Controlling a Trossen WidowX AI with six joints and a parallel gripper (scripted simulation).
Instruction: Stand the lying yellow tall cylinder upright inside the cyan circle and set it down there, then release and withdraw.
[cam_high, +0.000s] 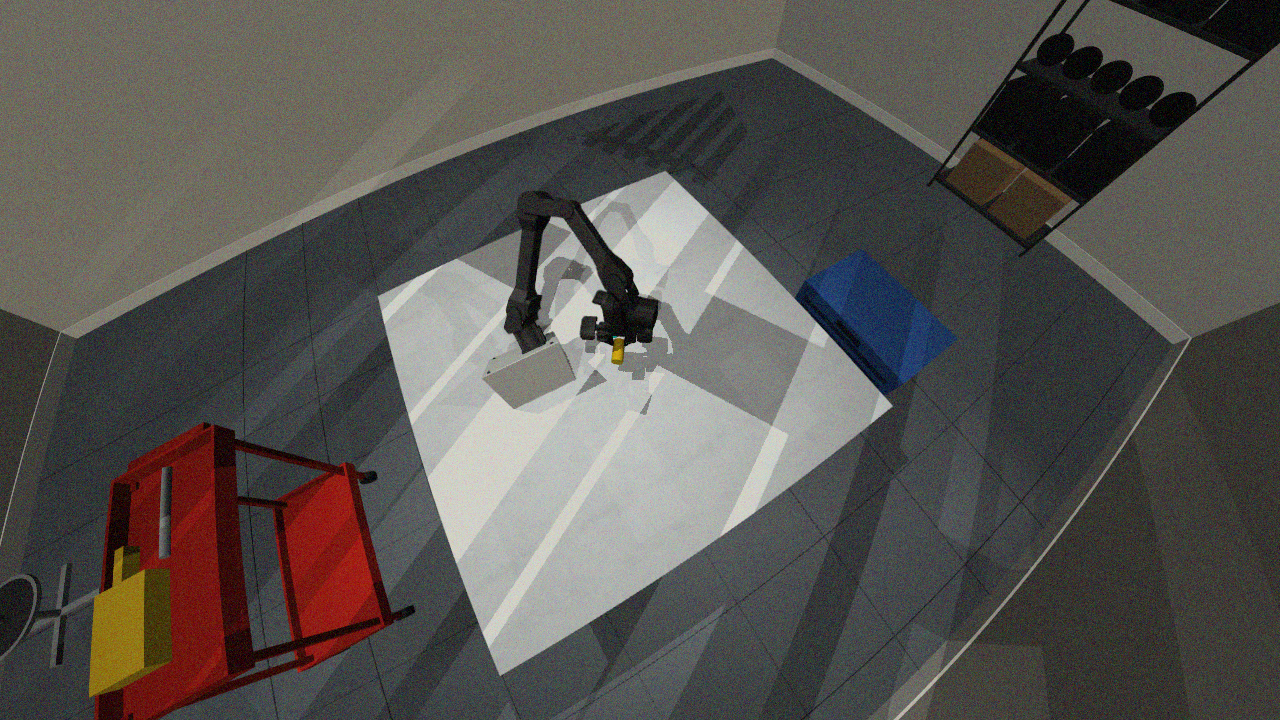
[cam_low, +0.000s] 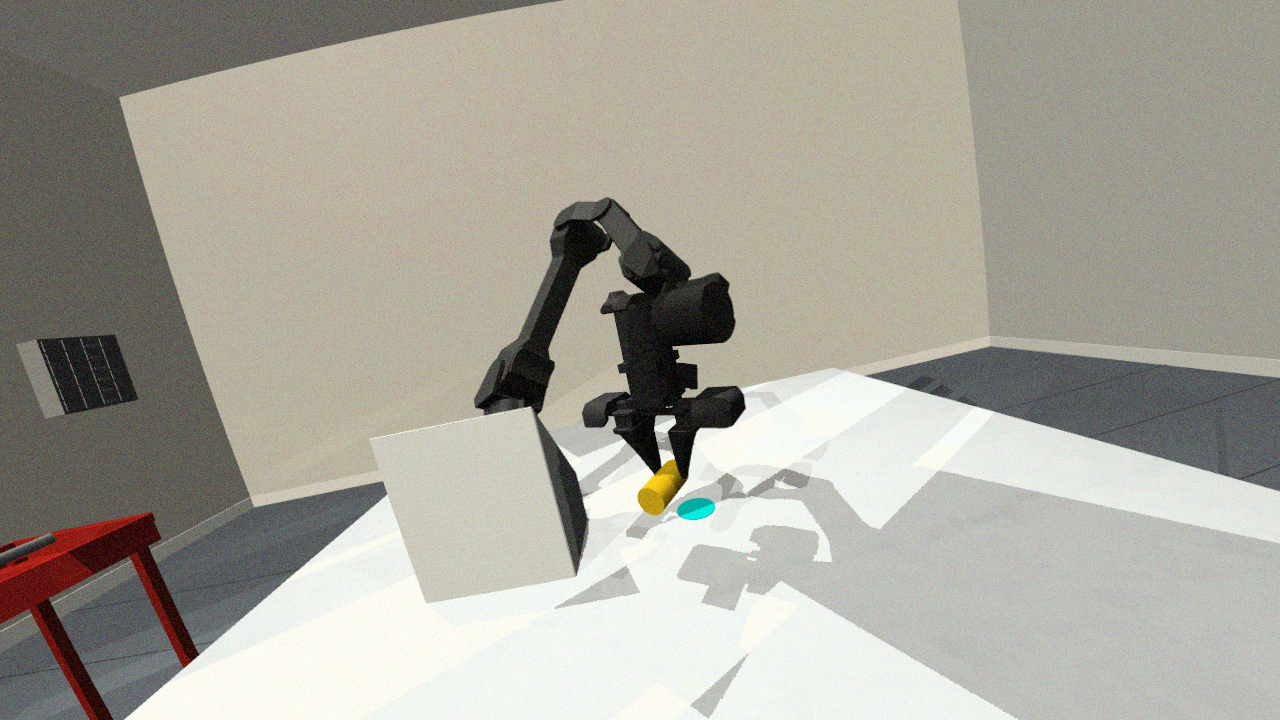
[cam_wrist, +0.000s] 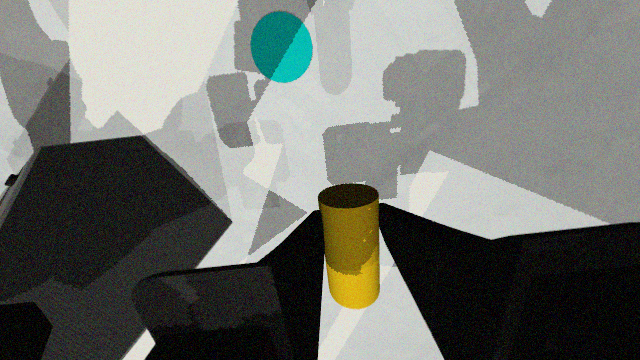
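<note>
Right now my gripper tip is 1 cm past the yellow tall cylinder and 2 cm to the left of it. The rest, counted from my gripper tip: cyan circle (3 cm ahead, 12 cm to the left, 12 cm below).
</note>
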